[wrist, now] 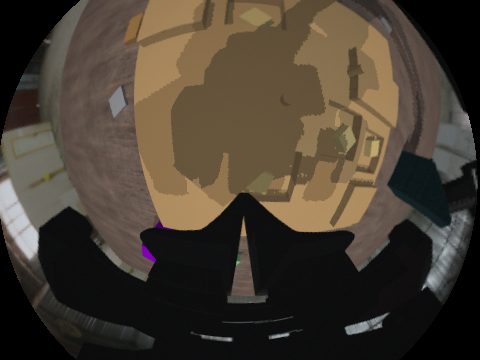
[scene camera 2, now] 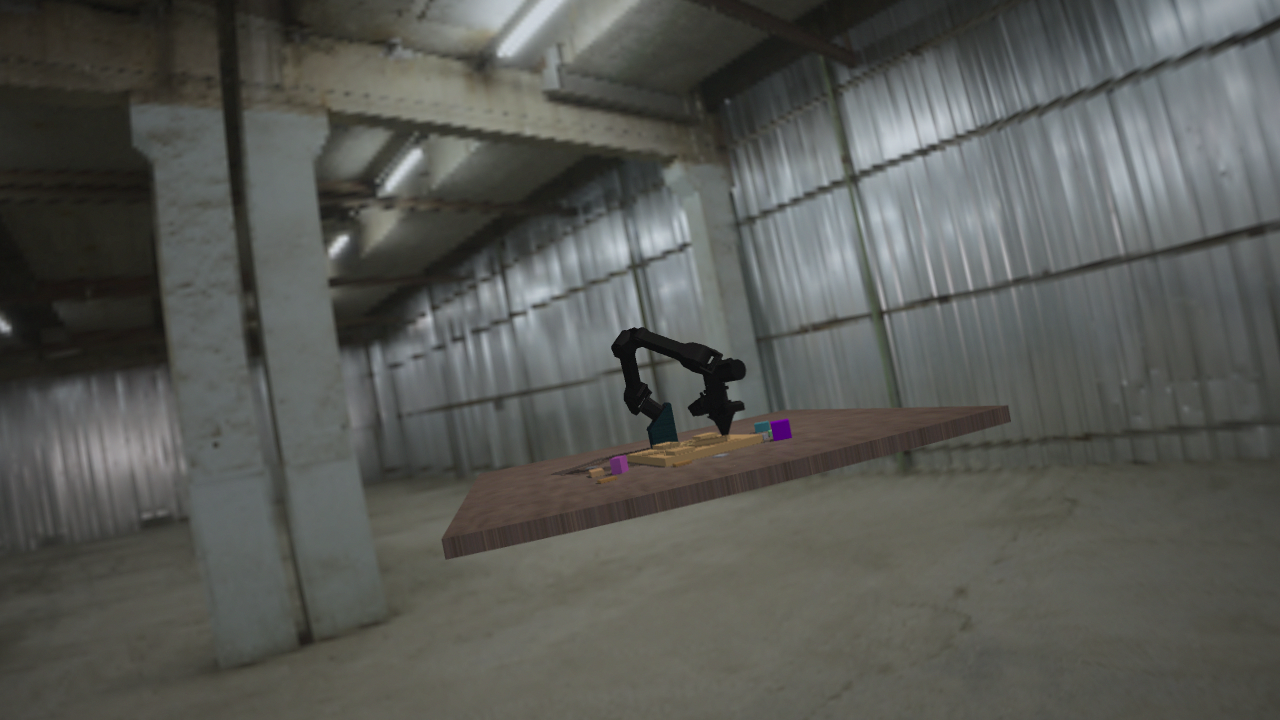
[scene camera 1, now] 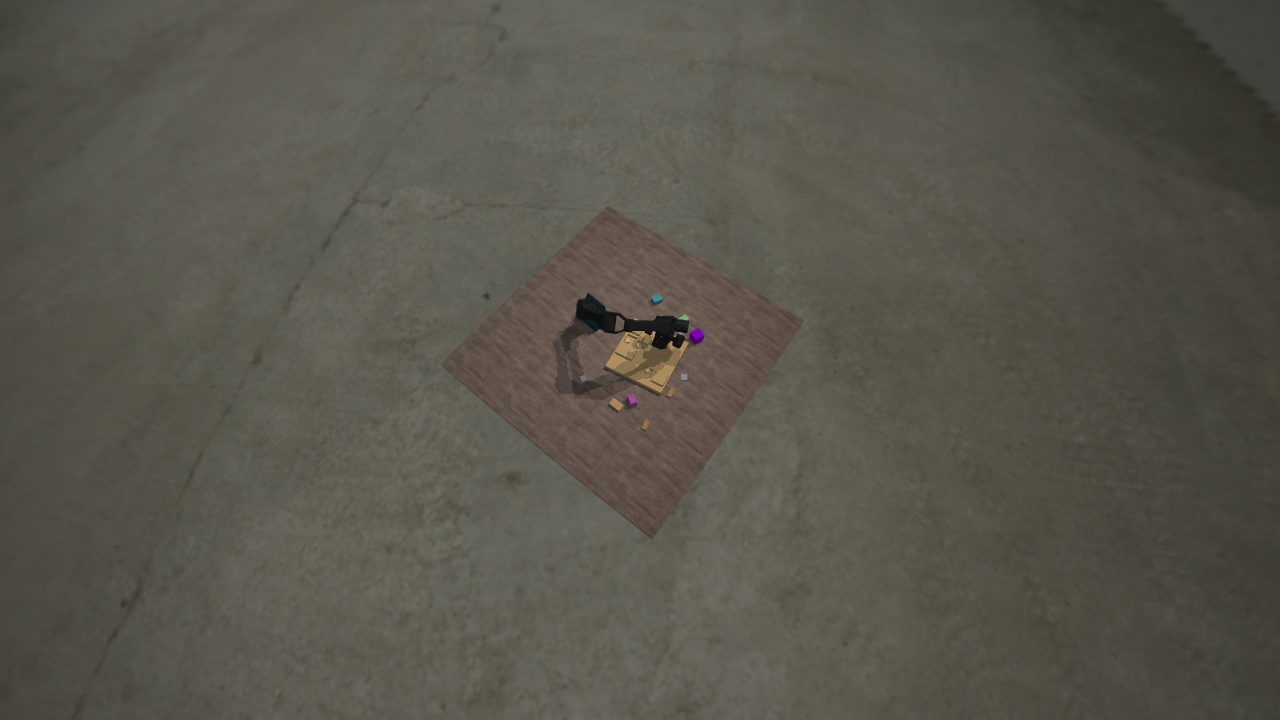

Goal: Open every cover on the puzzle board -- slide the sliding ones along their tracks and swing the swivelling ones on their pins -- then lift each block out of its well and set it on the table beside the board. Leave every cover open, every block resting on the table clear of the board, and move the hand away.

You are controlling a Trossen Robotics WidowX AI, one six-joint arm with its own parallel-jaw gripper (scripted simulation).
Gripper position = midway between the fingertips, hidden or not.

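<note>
The gripper (scene camera 2: 725, 438) is also visible in the wrist view (wrist: 243, 197). A thin cover bar (wrist: 252, 128) is visible too.
</note>
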